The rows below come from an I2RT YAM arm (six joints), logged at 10 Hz.
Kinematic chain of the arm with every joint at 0, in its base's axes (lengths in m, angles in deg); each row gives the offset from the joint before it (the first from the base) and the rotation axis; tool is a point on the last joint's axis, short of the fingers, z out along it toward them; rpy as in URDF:
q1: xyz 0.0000 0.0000 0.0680 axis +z
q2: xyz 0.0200 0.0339 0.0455 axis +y
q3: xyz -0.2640 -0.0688 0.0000 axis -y
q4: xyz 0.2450 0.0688 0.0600 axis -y
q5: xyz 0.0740 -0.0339 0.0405 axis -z
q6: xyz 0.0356 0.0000 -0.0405 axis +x
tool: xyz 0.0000 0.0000 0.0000 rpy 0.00 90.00 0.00
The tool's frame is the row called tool.
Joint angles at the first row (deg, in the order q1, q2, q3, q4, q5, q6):
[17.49 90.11 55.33 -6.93 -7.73 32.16]
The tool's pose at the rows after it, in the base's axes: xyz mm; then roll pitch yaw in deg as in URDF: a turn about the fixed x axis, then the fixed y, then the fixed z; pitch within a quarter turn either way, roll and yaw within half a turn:
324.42, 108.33, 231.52, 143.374, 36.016, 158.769
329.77, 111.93, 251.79, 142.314, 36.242, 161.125
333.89, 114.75, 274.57, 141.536, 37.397, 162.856
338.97, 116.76, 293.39, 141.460, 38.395, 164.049
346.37, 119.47, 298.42, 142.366, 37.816, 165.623
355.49, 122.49, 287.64, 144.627, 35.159, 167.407
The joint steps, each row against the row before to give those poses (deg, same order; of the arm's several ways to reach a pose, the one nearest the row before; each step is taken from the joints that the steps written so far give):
[-0.04 -0.37 3.56 -3.43 -2.11 -1.29]
[0.04 0.17 4.75 -4.18 -2.57 -1.55]
[0.09 0.00 4.91 -3.95 -1.50 -1.53]
[0.00 0.68 4.77 -3.54 -0.63 -1.22]
[0.00 1.94 3.50 -2.66 -0.60 -0.90]
[0.00 3.06 1.90 -2.16 -0.20 -0.45]

